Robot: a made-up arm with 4 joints.
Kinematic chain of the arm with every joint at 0, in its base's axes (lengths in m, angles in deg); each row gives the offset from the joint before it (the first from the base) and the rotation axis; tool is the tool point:
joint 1: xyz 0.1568 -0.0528 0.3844 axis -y
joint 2: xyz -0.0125 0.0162 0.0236 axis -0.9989 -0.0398 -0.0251
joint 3: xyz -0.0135 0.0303 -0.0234 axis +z
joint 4: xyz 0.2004 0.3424 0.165 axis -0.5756 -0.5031 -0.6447
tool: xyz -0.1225 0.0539 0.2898
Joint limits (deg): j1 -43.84..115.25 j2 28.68..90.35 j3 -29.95..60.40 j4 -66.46..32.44
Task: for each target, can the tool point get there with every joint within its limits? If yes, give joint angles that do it. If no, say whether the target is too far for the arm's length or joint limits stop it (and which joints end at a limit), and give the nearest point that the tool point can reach.
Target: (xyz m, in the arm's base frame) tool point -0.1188 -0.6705 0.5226
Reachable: no: joint limits stop it (at a limit: joint 2, joint 3, joint 4) | nearest point -0.2763 0.1840 0.6016 | short by 0.872 m
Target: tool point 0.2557 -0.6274 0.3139
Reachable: no: joint limits stop it (at a limit: joint 1, joint 2, joint 3, joint 4) | nearest point 0.6398 0.1840 0.4233 | short by 0.904 m
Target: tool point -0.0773 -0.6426 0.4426
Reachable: no: joint limits stop it (at a limit: joint 1, joint 2, joint 3, joint 4) | nearest point -0.3082 0.1840 0.5204 | short by 0.862 m
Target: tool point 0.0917 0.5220 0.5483
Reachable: yes | joints 17.93 36.09 21.83 -22.84
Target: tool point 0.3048 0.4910 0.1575
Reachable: yes | joints -8.82 72.51 -17.96 0.05
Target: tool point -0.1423 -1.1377 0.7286
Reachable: no: too far | nearest point -0.1610 0.1840 0.7501 | short by 1.322 m
